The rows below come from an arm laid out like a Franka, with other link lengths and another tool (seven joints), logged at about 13 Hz.
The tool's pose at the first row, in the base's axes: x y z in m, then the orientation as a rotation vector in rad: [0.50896 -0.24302 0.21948 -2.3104 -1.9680 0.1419]
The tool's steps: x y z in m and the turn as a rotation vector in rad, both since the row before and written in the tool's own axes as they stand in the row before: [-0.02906 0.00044 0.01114 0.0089 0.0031 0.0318]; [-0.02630 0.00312 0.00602 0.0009 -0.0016 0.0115]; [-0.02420 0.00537 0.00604 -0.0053 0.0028 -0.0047]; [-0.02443 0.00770 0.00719 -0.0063 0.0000 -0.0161]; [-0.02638 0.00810 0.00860 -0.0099 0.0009 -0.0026]
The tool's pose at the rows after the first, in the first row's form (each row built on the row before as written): [0.50324 -0.27158 0.20850 -2.3357 -1.9259 0.1492]; [0.50039 -0.29785 0.20223 -2.3472 -1.9130 0.1529]; [0.49984 -0.32250 0.19567 -2.3448 -1.9199 0.1442]; [0.50148 -0.34779 0.18758 -2.3327 -1.9416 0.1370]; [0.50343 -0.37500 0.17803 -2.3359 -1.9493 0.1264]
